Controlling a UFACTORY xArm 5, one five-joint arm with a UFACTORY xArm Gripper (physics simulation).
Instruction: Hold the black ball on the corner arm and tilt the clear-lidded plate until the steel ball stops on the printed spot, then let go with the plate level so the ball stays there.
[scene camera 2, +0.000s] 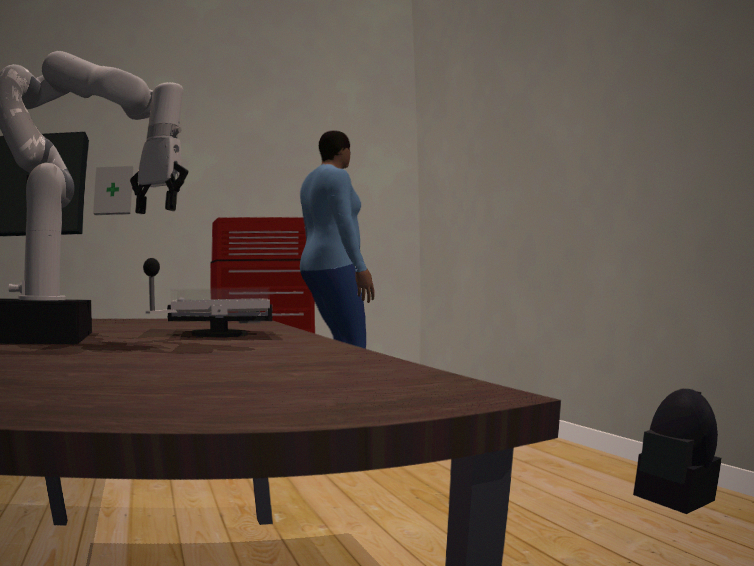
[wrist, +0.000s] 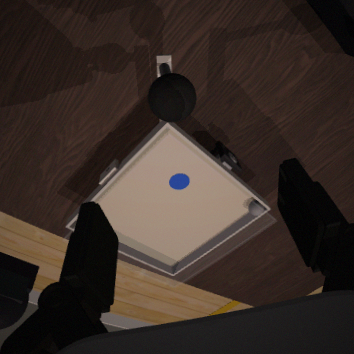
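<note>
The black ball (scene camera 2: 151, 266) (wrist: 172, 97) stands on its rod at the end of the corner arm (wrist: 164, 59). The clear-lidded plate (scene camera 2: 200, 306) (wrist: 145, 220) looks about level on its stand. The blue printed spot (wrist: 179, 181) lies near the plate's middle. The steel ball (wrist: 255, 207) rests in the right corner of the plate in the wrist view, well away from the spot. My gripper (scene camera 2: 156, 203) (wrist: 191, 201) is open and empty, above the black ball and apart from it.
The plate's black stand (scene camera 2: 219, 327) is on the wooden table (scene camera 2: 274, 396). The robot's black base block (scene camera 2: 45, 321) is left of it. A person in blue (scene camera 2: 331, 225) stands behind the table by a red tool cabinet (scene camera 2: 258, 240). A dark object (scene camera 2: 682, 450) is at the far right.
</note>
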